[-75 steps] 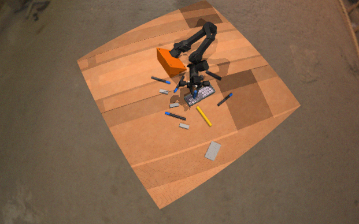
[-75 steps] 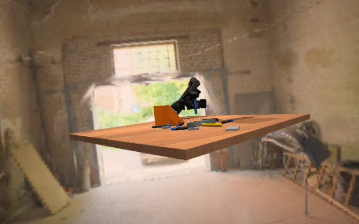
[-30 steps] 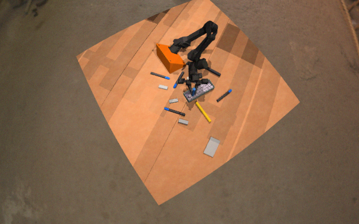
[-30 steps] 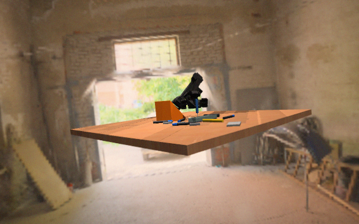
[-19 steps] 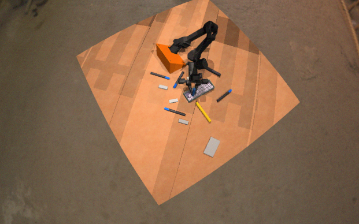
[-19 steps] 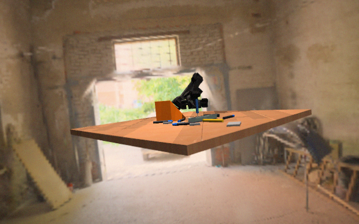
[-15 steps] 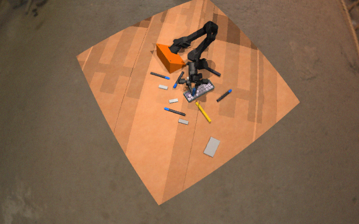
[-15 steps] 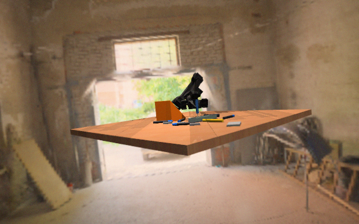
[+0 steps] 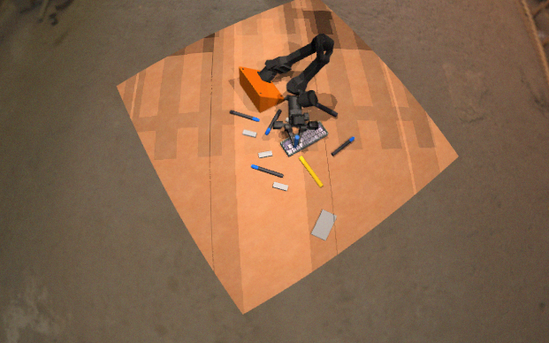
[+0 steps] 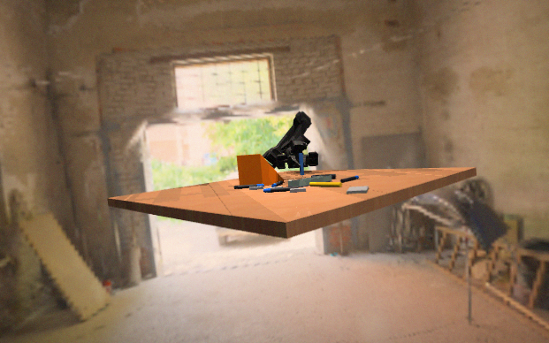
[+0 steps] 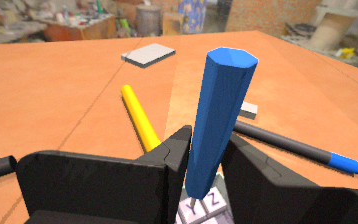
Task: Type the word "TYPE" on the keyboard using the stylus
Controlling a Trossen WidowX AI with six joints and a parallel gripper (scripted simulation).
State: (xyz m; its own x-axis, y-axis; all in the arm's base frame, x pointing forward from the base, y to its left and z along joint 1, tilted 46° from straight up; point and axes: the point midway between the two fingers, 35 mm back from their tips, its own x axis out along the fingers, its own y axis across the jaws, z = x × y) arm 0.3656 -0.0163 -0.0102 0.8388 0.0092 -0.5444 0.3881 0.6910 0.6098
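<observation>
Now: the white cylinder 120 mm behind my gripper tip, 70 mm to the left of it and 80 mm below it. Round my gripper tip: dark cylinder: 140 mm behind, 230 mm to the left, 80 mm below; yellow stick: 100 mm ahead, 30 mm to the left, 80 mm below; blue stylus: 10 mm behind, 10 mm to the left, 20 mm below.
</observation>
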